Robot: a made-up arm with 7 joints.
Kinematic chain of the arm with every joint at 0, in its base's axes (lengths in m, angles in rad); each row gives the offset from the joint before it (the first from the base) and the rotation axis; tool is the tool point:
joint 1: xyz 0 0 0.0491 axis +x
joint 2: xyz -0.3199 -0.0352 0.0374 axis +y
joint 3: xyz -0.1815 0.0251 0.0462 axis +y
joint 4: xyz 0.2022 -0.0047 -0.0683 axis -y
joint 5: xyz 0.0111 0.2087 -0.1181 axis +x
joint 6: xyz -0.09 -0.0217 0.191 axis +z
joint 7: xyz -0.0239 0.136 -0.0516 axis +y
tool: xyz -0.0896 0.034 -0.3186
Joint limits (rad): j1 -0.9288..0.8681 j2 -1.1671..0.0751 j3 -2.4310..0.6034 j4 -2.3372..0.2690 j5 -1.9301..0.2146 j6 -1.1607..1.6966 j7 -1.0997..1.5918
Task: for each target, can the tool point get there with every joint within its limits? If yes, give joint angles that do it. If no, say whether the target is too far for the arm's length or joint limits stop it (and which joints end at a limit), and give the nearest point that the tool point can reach.
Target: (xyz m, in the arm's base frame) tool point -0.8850 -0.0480 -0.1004
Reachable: yes | joints -0.4752 -1.0002 -1.7752 -1.9551 -1.1208 1.2519 0.5893
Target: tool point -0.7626 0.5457 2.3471
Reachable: no: too far | nearest point -0.5772 0.1839 0.8234 | short by 1.577 m
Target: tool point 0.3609 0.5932 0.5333
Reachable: no: joint limits stop it (at a limit: joint 1, joint 2, joint 4, joint 6, joint 7) | nearest point 0.1142 0.4248 0.3481 | short by 0.351 m
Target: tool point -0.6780 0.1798 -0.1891
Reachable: yes | joints -0.2612 -0.5898 -0.8866 -0.4240 -1.3601 0.8281 1.1078
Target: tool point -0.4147 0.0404 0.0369
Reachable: yes | joints 0.6700 -0.9050 -2.1070 -1.8370 -1.3776 -0.8899 -0.3158
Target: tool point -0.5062 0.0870 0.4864
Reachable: yes | joints 0.2198 -0.7205 -2.1178 0.0504 -0.7493 0.1730 -0.4778
